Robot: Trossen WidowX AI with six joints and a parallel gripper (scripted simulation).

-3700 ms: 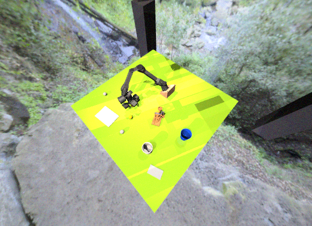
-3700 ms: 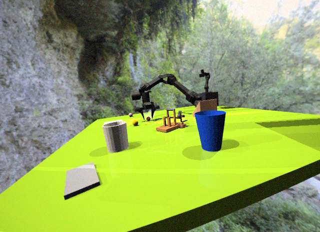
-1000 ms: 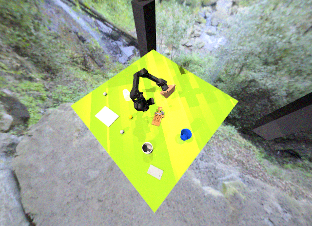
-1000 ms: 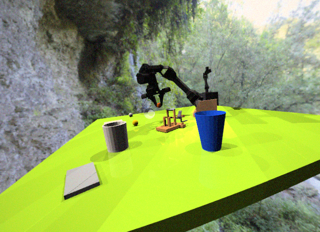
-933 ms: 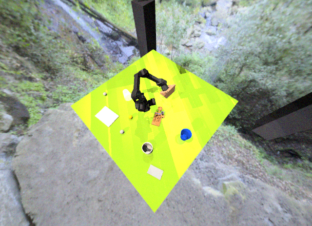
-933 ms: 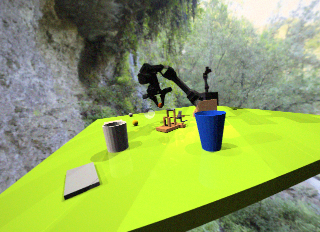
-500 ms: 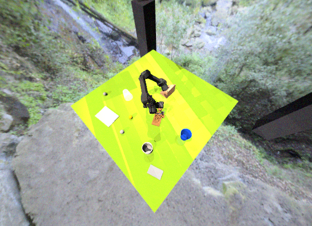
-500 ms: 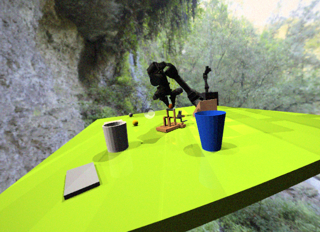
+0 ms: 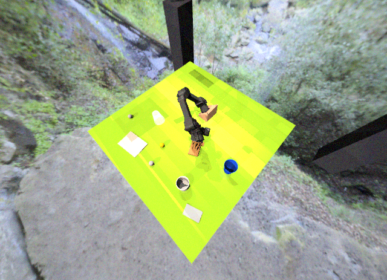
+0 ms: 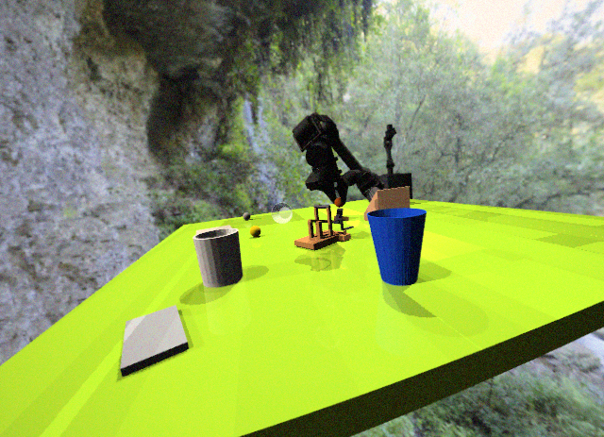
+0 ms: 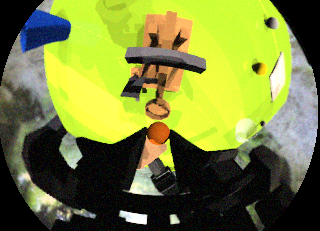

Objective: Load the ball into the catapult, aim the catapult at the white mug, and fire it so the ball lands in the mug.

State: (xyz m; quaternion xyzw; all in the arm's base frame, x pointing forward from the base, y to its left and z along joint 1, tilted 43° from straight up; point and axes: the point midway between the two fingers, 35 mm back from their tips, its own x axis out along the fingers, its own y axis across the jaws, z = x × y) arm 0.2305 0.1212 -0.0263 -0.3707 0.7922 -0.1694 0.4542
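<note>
Now: gripper tip 1 cm below the orange ball. From my gripper tip the other things lie so: yellow ball (26 cm ahead, 17 cm to the right, 8 cm below); blue cup (6 cm ahead, 36 cm to the left, 7 cm below); wooden catapult (5 cm ahead, 4 cm to the left, 5 cm below).
</note>
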